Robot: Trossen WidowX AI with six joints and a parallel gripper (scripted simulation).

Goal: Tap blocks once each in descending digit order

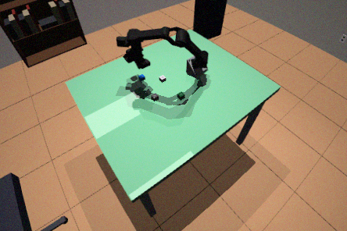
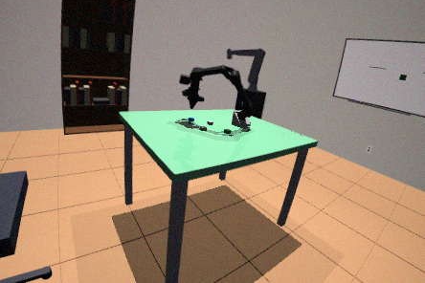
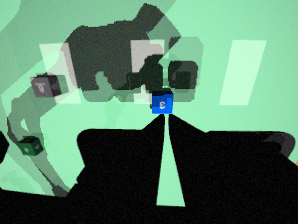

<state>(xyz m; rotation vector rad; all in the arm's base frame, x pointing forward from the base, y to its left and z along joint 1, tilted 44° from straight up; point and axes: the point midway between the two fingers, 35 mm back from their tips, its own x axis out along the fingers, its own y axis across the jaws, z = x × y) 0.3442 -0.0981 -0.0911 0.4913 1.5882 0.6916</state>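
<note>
Now: the blue block 10 mm behind my gripper tip and 80 mm below it. From my gripper tip the other things lie so: green block (130 mm behind, 270 mm to the left, 80 mm below); white block (110 mm behind, 80 mm to the left, 80 mm below); grey block (10 mm ahead, 190 mm to the left, 80 mm below).
</note>
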